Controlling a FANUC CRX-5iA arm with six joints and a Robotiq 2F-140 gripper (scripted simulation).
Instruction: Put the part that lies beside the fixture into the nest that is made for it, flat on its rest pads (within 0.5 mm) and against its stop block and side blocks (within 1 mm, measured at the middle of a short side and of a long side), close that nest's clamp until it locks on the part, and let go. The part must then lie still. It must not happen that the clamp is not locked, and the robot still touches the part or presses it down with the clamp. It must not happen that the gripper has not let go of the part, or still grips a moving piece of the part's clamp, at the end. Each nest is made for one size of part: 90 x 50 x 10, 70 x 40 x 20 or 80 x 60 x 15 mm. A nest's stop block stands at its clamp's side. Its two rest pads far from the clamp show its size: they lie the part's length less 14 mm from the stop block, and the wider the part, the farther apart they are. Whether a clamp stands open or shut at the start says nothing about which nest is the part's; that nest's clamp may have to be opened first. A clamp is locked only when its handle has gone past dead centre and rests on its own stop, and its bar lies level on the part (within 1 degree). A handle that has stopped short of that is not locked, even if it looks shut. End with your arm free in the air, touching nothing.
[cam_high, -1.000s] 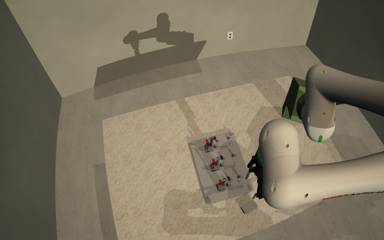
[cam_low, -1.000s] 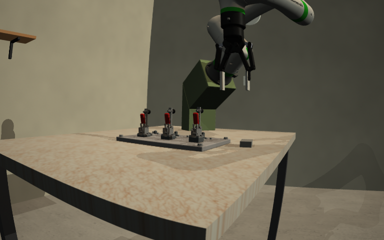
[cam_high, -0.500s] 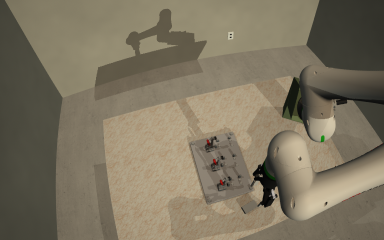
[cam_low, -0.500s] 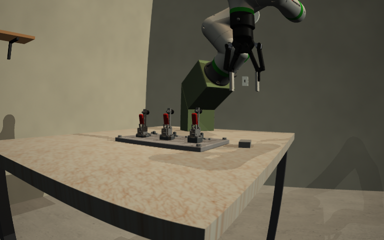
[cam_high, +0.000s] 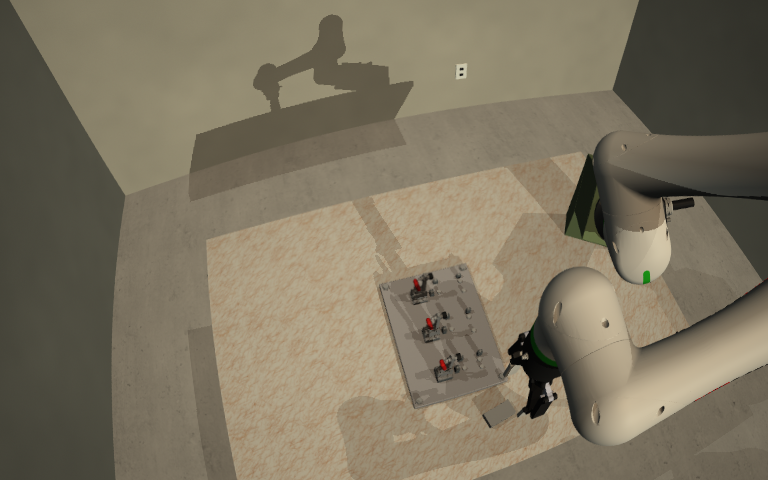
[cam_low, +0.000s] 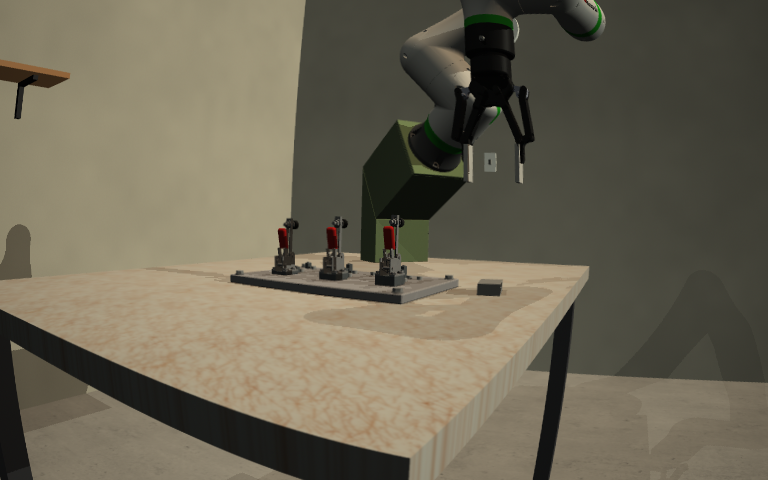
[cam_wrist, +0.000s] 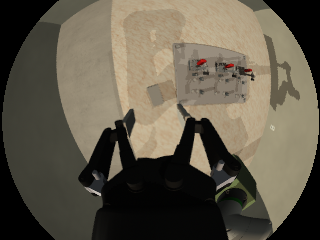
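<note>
Now: the grey part 200 mm below my hand. From my hand the other things lie so: grey fixture plate 150 mm ahead, 210 mm to the right, 210 mm below.
</note>
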